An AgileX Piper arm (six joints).
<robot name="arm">
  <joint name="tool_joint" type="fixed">
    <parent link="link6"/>
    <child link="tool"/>
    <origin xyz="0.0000 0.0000 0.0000" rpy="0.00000 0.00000 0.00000"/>
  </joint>
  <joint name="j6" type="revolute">
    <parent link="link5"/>
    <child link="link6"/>
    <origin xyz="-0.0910 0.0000 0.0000" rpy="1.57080 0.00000 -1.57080"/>
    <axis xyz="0 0 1"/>
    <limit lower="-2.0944" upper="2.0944"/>
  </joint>
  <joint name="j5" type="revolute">
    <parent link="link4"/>
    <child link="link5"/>
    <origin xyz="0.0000 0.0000 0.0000" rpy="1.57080 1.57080 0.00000"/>
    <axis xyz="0 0 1"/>
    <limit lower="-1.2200" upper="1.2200"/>
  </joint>
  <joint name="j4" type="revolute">
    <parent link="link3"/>
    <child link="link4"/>
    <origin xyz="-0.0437 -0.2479 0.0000" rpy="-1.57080 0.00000 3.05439"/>
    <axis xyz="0 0 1"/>
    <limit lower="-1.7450" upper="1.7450"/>
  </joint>
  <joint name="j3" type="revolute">
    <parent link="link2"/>
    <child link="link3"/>
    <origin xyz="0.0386 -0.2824 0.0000" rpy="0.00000 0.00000 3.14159"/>
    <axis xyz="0 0 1"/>
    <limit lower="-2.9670" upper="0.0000"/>
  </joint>
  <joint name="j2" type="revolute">
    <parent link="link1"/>
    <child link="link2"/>
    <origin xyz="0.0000 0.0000 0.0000" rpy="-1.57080 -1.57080 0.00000"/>
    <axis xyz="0 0 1"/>
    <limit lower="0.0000" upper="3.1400"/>
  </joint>
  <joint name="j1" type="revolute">
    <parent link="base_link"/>
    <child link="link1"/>
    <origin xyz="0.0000 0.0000 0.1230" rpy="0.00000 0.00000 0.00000"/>
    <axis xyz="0 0 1"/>
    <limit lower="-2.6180" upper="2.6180"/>
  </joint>
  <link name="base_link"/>
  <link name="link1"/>
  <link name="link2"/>
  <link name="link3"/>
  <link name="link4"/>
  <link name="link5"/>
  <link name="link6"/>
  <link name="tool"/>
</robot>
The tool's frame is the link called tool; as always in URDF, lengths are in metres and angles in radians.
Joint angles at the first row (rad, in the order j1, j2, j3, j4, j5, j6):
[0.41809, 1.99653, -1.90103, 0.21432, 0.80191, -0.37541]
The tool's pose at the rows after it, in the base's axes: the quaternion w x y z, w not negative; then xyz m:
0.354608 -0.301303 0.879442 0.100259 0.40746 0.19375 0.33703
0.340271 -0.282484 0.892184 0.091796 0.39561 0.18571 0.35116
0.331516 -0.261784 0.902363 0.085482 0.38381 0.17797 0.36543
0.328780 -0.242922 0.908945 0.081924 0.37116 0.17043 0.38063
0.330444 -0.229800 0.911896 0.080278 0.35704 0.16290 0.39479
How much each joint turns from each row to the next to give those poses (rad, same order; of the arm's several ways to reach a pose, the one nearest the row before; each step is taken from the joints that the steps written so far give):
[0.00001, -0.04769, -0.00119, -0.04675, 0.07045, 0.07519]
[-0.00001, -0.04217, -0.00023, -0.04378, 0.07049, 0.06945]
[-0.00001, -0.04185, -0.00003, -0.03480, 0.05912, 0.06328]
[0.00000, -0.04494, 0.00180, -0.02487, 0.04824, 0.05131]
[0.00002, -0.05153, 0.01504, -0.01555, 0.03274, 0.03326]

